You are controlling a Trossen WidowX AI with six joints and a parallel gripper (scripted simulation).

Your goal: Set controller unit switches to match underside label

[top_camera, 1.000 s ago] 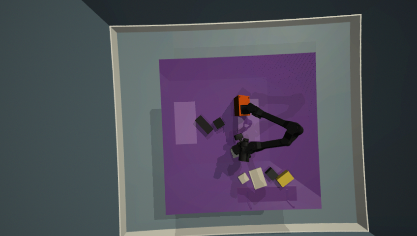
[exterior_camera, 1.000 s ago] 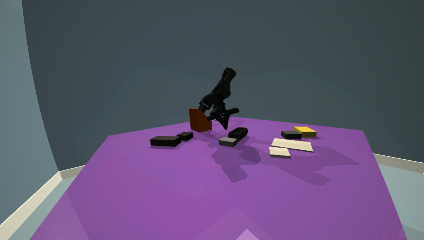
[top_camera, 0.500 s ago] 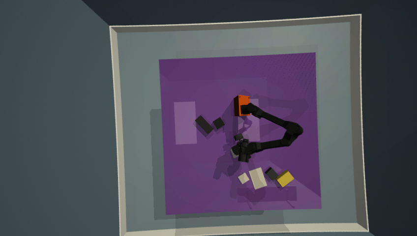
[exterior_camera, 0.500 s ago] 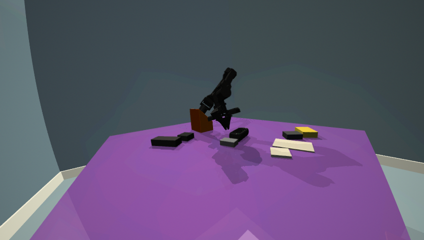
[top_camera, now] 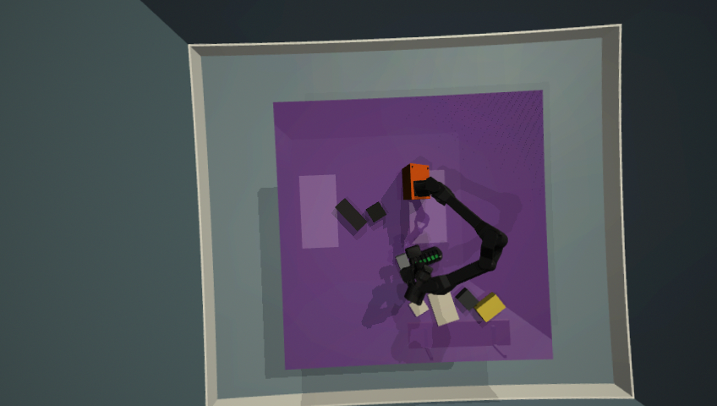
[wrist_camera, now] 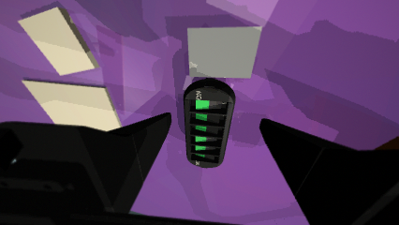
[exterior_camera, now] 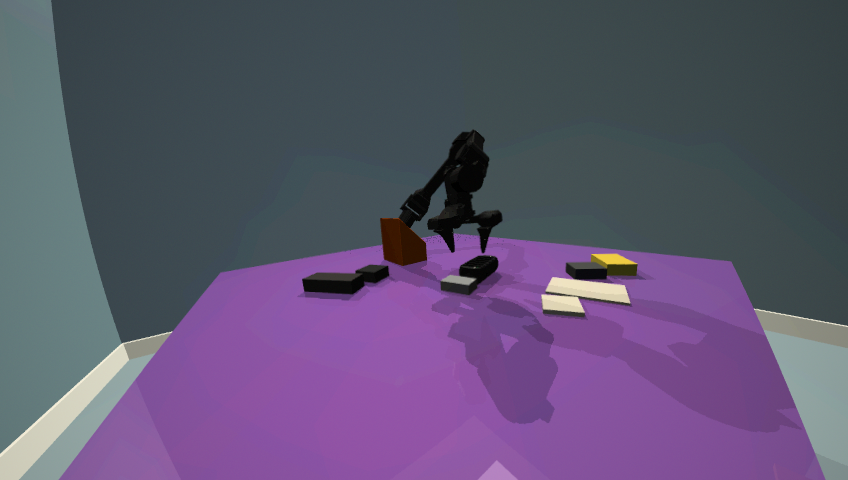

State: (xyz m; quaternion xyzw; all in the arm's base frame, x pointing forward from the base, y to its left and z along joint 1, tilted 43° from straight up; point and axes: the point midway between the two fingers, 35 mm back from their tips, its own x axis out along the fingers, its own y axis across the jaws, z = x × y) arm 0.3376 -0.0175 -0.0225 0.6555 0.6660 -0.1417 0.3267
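The light grey block lies 7 cm below my gripper tip, 5 cm to the right of it and 1 cm ahead of it. The rest, counted from my gripper tip: dark block 24 cm to the left, 22 cm ahead, 7 cm below; yellow block 34 cm to the left, 26 cm ahead, 7 cm below.
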